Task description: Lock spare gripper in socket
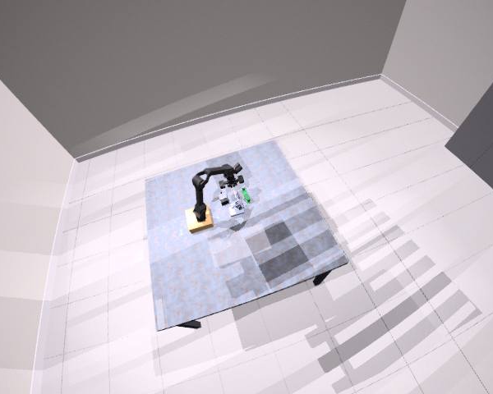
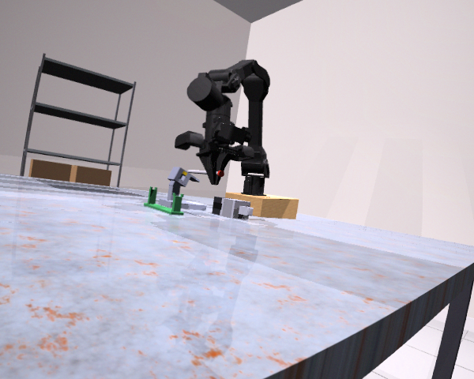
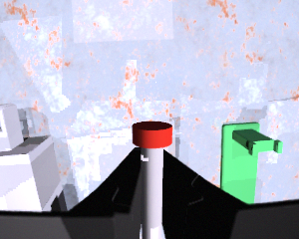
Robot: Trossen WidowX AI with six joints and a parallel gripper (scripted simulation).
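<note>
Right now my gripper tip is 9 cm short of the green mount, 7 cm to the left of it and 5 cm above it. The rest, counted from my gripper tip: spare gripper 10 cm behind, 4 cm to the right, 5 cm below; socket 1 cm behind, 18 cm to the right, 2 cm below.
</note>
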